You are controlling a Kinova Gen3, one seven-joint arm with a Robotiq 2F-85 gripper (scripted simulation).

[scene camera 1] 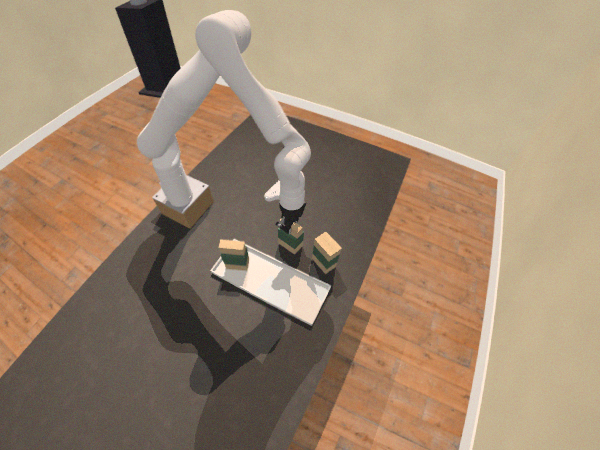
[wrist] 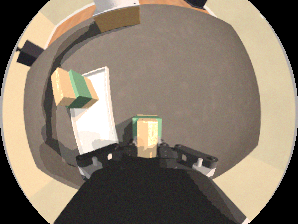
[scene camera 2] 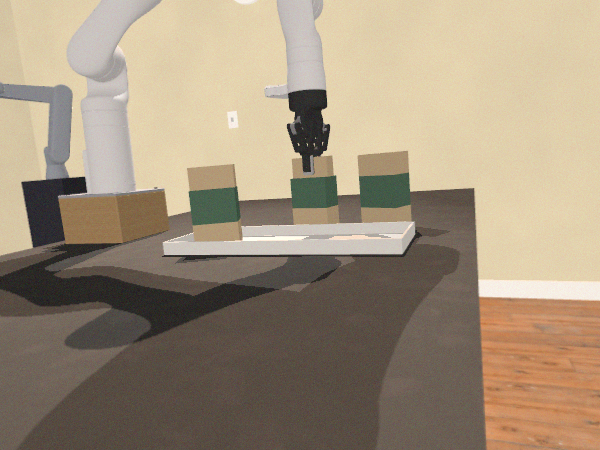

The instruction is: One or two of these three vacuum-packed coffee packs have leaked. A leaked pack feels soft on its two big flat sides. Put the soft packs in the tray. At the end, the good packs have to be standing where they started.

Labels:
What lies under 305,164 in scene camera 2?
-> The gripper.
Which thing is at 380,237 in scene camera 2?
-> A white tray.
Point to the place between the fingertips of the gripper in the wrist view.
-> At 146,141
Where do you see a white tray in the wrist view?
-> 94,127

